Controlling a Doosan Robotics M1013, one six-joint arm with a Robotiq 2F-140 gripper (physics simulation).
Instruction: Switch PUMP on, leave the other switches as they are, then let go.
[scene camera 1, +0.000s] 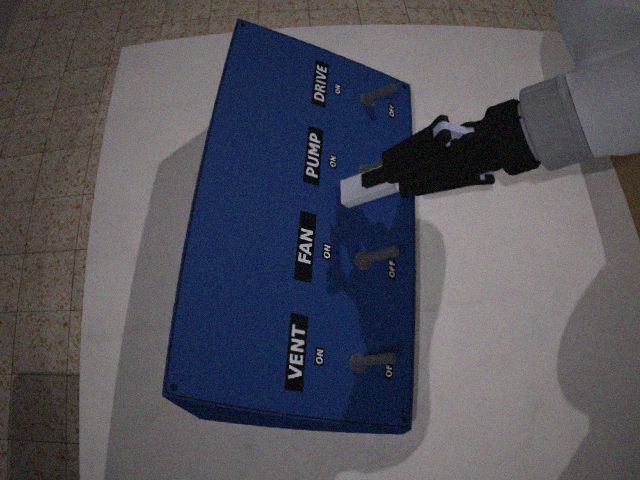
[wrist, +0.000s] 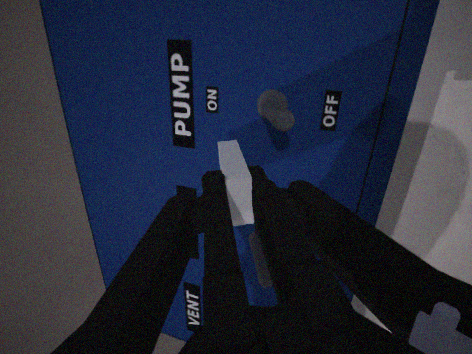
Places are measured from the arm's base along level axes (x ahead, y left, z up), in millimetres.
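Pixels of known places: gripper, fingertip midpoint: (scene camera 1: 344, 194) (wrist: 228, 158).
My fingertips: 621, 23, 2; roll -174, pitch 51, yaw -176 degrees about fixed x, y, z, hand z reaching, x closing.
Behind a point stands the place of what it marks, as x, y, z.
The PUMP lever (scene camera 1: 369, 167) @[588, -16, 0] (wrist: 276, 111) @[563, -20, 18] is grey. In the wrist view it stands between its ON and OFF labels, its tip leaning toward OFF; in the scene view the fingers mostly hide it. My gripper (scene camera 1: 352, 190) @[621, 23, 2] (wrist: 228, 158) @[621, 23, 2] is shut and empty, its pale fingertips close together. In the wrist view they show below the lever, toward the ON side, with blue panel visible between; contact cannot be made out. The DRIVE lever (scene camera 1: 379, 95) @[566, -131, 4], FAN lever (scene camera 1: 376, 257) @[589, 106, 6] and VENT lever (scene camera 1: 373, 360) @[599, 224, 9] all point toward OFF.
The blue switch box (scene camera 1: 248, 217) @[727, 75, 46] (wrist: 120, 165) @[726, 39, 47] has a sloping face and lies on a white table (scene camera 1: 496, 289) @[409, 109, -108]. Part of another grey lever (wrist: 260, 260) @[583, 98, 8] shows between the finger linkages in the wrist view. The arm reaches in from the right in the scene view.
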